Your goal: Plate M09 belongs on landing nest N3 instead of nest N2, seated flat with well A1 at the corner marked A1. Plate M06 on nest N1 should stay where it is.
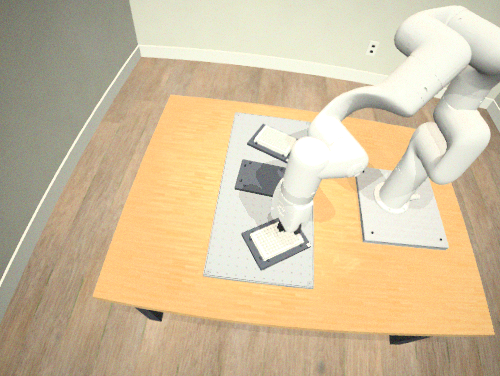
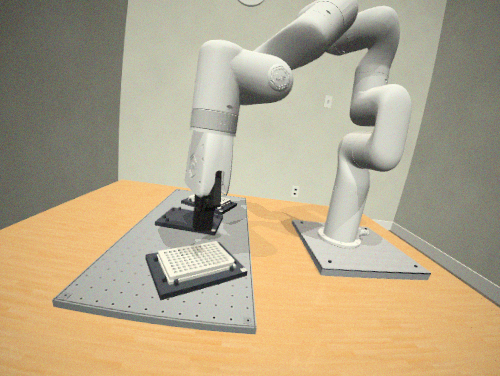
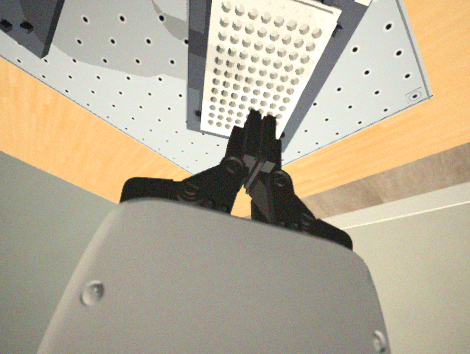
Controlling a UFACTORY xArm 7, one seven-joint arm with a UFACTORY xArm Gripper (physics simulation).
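Observation:
My gripper (image 1: 289,229) (image 2: 202,230) (image 3: 255,129) is shut and empty, raised over the back edge of the near plate. A white well plate (image 1: 275,242) (image 2: 195,260) (image 3: 260,60) lies in the near dark nest (image 1: 285,255) (image 2: 156,275) (image 3: 196,85) and looks flat. A white tag (image 1: 308,245) (image 2: 243,270) marks one nest corner; well A1 cannot be made out. The middle nest (image 1: 250,175) (image 2: 175,220) is bare where it shows. Another white plate (image 1: 274,140) lies in the far nest (image 1: 252,143), partly hidden by the arm. Plate and nest names are unreadable.
The nests stand on a grey perforated board (image 1: 225,250) (image 2: 100,285) (image 3: 150,75) on the wooden table (image 1: 150,225) (image 2: 310,325). The arm's base plate (image 1: 405,232) (image 2: 375,262) stands to the right. The arm reaches over the board's right side.

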